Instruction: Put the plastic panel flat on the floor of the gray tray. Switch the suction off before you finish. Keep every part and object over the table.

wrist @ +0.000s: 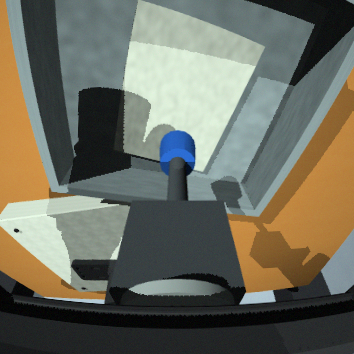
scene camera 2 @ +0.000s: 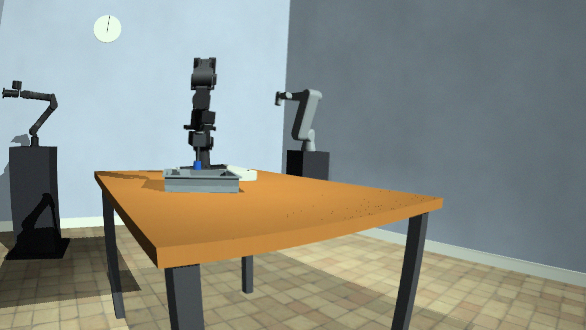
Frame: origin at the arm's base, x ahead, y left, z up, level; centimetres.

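Seen in the pictures: hand, its tool point: (wrist: 177,146) (scene camera 2: 197,169); arm's base, origin of its link: (scene camera 2: 202,168).
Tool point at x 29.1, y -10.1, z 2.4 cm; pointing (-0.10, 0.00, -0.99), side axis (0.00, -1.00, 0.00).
Pixels of each thing's top centre, then the offset from my tool point to it. Level surfaces: height alone.
- pale plastic panel, centre of its top: (wrist: 177,103) dz -5.0, dx +1.8, dy +0.0 cm
- gray tray, centre of its top: (wrist: 175,111) (scene camera 2: 199,172) dz -0.8, dx +2.7, dy +0.1 cm
- orange table, height of its surface: dz -5.8 cm
The pale plastic panel (wrist: 200,95) lies inside the gray tray (scene camera 2: 201,185) (wrist: 34,102) in the wrist view and looks flat on its floor. Its near edge is close to the tray's near wall, and strips of tray floor show to its left and right. In scene camera 2 the tray's walls hide the panel. My blue suction cup (scene camera 2: 197,165) (wrist: 177,142) is above the near part of the panel, apart from it, and holds nothing. Shadows of the arm fall across the panel and the tray.
A pale white slab (scene camera 2: 245,175) (wrist: 30,225) with small holes and a dark plate lies beside the tray on the orange table (scene camera 2: 280,210). Two other robot arms (scene camera 2: 45,95) (scene camera 2: 310,115) stand on dark pedestals in the background, away from the table.
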